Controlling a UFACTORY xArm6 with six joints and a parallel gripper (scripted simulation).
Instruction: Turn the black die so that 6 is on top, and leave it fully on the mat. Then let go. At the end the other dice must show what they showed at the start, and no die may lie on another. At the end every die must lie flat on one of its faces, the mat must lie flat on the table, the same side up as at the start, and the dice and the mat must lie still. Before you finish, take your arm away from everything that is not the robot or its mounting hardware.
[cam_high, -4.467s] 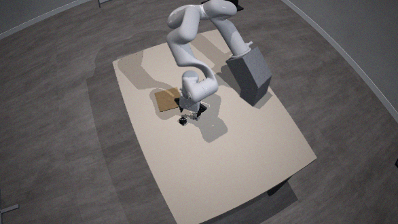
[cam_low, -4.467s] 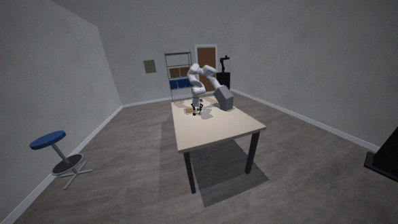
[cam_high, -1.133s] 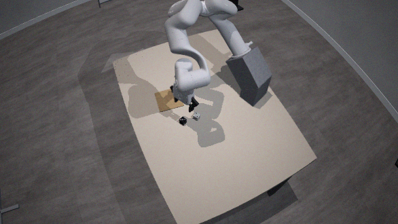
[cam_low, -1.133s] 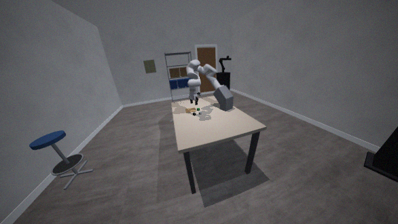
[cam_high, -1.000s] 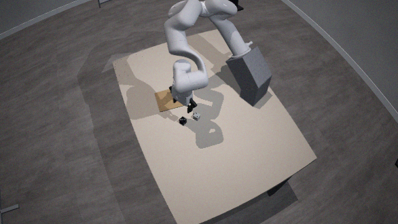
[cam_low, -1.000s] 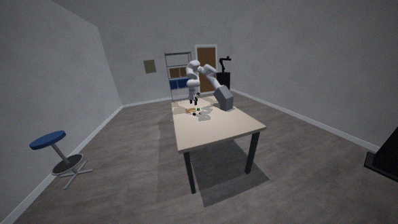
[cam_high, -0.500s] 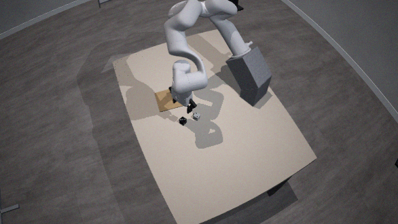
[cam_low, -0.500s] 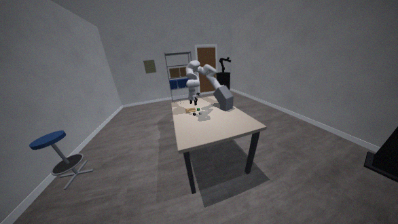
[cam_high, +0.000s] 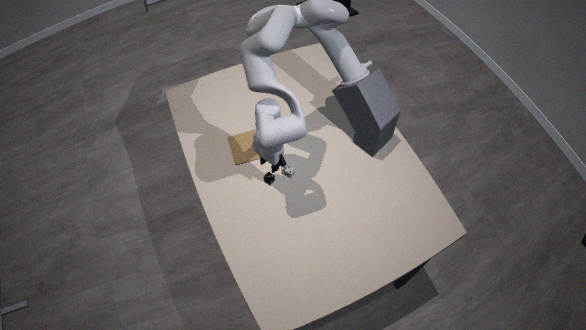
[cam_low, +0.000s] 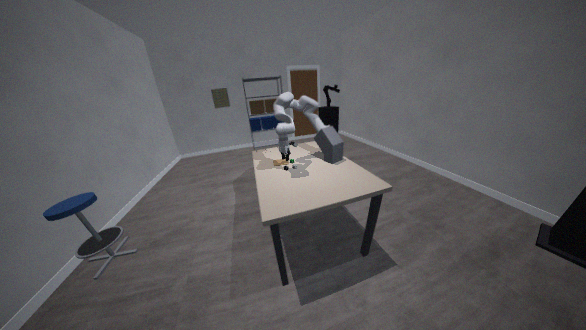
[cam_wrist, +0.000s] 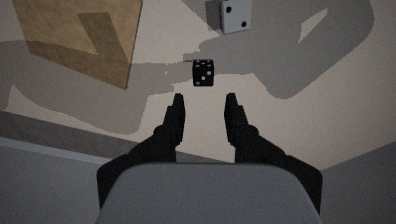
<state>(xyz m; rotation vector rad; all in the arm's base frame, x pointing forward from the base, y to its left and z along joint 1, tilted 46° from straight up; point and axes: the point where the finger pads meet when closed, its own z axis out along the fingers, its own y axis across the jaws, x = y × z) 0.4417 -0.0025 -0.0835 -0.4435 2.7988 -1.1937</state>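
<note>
Right now the black die is 9 cm below my hand. The rest, counted from my hand: green die (10 cm behind, 10 cm to the right, 9 cm below); white die (7 cm behind, 2 cm to the left, 9 cm below).
</note>
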